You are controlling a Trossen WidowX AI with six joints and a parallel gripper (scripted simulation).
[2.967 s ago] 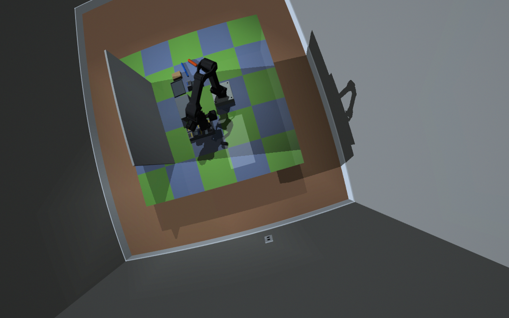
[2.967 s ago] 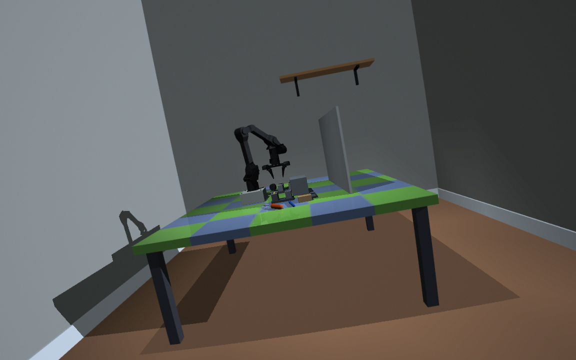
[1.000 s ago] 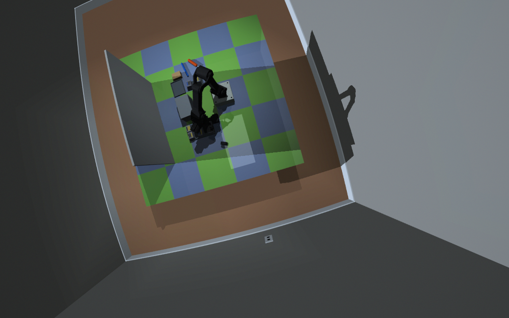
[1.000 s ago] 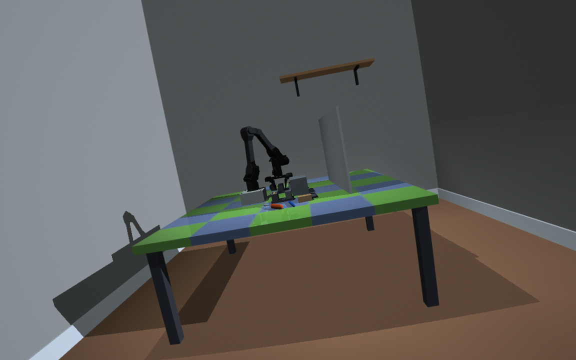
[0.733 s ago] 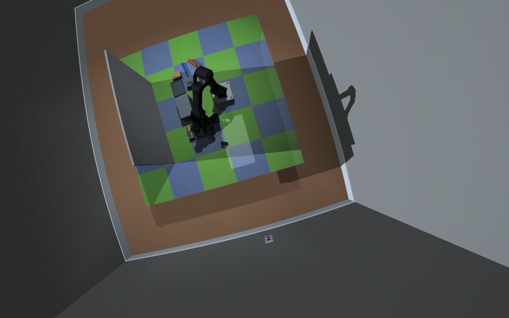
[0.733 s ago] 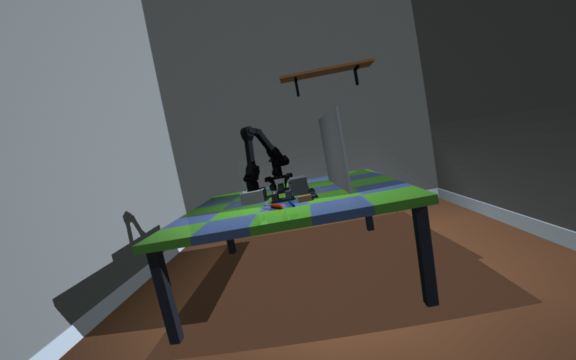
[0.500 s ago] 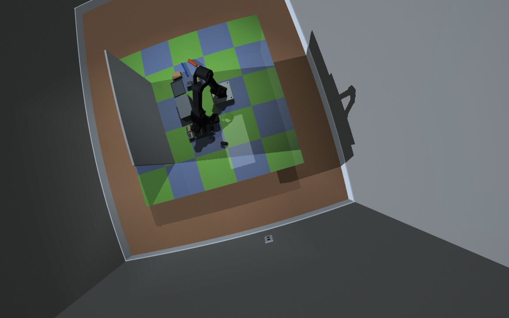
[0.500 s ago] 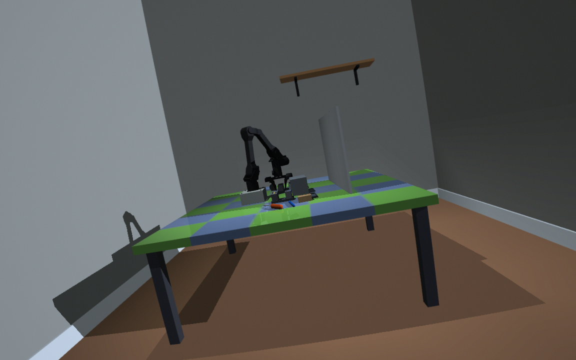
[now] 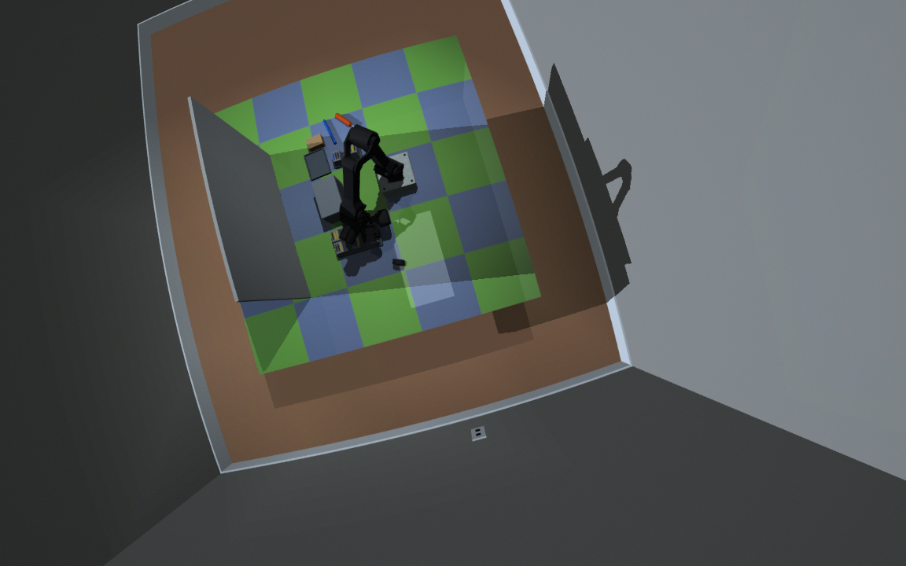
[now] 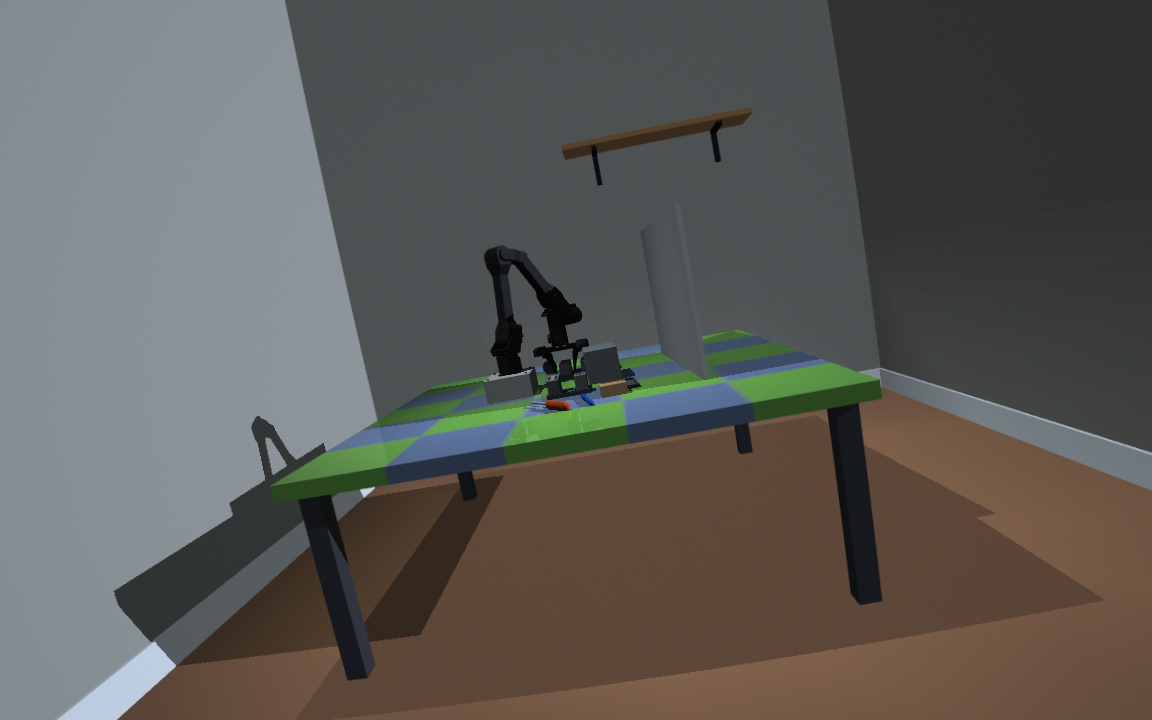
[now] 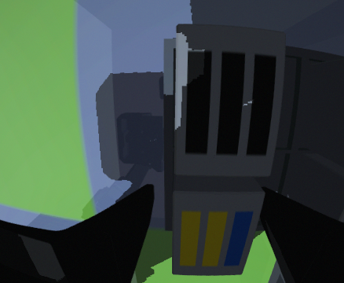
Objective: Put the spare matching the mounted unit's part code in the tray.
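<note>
Right now my gripper tip is 2 cm below the dark spare module. The rest, counted from my gripper tip: black cylinder (9 cm behind, 17 cm to the left, 1 cm above); grey mounted unit (14 cm ahead, 13 cm to the right, 3 cm above); flat grey tray (21 cm ahead, 34 cm to the right, 1 cm below).
</note>
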